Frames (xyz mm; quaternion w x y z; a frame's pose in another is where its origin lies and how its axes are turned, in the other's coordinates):
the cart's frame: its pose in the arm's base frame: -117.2 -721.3 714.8 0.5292 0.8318 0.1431 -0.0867
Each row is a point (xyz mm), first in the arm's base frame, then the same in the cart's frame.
Working: the arm's base frame: its pose in the cart's frame: 427.5 -860.7 -348.4 0.5292 -0.8318 -0.1431 0.0867

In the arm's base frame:
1: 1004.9 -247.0 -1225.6
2: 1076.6 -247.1 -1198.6
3: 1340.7 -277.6 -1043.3
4: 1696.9 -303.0 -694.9
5: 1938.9 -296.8 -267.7
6: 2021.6 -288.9 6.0
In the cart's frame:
1: 1702.5 -1479.3 403.1
2: 1762.1 -1432.5 392.2
3: 1961.1 -1200.4 355.8
4: 2190.6 -774.7 233.3
5: 2293.6 -331.8 48.0
6: 2291.9 -73.5 -74.9

